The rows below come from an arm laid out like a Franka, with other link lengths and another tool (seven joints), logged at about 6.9 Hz.
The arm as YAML. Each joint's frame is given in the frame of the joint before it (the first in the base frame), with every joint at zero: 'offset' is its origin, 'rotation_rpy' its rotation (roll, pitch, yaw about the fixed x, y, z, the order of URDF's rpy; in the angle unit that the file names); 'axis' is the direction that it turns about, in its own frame. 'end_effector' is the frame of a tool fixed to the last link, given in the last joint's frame.
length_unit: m
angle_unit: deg
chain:
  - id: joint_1
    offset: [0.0, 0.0, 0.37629]
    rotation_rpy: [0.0, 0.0, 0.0]
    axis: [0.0, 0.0, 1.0]
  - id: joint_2
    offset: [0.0, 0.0, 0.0]
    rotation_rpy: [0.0, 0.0, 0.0]
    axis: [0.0, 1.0, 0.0]
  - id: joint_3
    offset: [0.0, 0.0, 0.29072]
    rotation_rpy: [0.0, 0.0, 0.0]
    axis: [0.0, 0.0, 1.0]
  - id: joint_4
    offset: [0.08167, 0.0, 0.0]
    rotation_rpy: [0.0, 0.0, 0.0]
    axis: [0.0, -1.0, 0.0]
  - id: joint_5
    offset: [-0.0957, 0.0, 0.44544]
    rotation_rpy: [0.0, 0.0, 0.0]
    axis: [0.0, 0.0, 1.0]
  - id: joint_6
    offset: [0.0, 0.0, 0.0]
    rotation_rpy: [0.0, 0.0, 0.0]
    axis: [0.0, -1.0, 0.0]
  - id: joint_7
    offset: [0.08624, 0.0, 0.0]
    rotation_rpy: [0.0, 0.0, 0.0]
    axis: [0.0, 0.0, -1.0]
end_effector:
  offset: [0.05, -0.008, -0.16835]
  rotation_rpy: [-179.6, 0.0, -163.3]
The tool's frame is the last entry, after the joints.
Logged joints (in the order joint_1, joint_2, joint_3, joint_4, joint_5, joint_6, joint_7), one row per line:
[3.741 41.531 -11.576 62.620 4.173 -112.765 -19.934]
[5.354 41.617 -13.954 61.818 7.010 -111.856 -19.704]
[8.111 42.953 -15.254 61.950 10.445 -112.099 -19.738]
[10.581 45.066 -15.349 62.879 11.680 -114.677 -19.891]
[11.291 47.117 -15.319 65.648 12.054 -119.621 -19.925]
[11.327 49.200 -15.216 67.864 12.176 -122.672 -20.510]
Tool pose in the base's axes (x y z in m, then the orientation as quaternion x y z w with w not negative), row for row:
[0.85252 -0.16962 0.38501 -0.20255 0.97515 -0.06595 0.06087]
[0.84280 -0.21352 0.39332 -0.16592 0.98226 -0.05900 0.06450]
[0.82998 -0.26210 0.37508 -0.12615 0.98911 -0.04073 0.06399]
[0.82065 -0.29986 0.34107 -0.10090 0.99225 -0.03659 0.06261]
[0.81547 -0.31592 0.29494 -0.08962 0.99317 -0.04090 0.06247]
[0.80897 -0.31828 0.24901 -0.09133 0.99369 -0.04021 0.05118]
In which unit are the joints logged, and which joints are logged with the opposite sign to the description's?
The joints are logged in degrees. Opposite sign: joint_1, joint_4, joint_6.
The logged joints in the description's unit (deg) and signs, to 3 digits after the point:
[-3.741 41.531 -11.576 -62.620 4.173 112.765 -19.934]
[-5.354 41.617 -13.954 -61.818 7.010 111.856 -19.704]
[-8.111 42.953 -15.254 -61.950 10.445 112.099 -19.738]
[-10.581 45.066 -15.349 -62.879 11.680 114.677 -19.891]
[-11.291 47.117 -15.319 -65.648 12.054 119.621 -19.925]
[-11.327 49.200 -15.216 -67.864 12.176 122.672 -20.510]

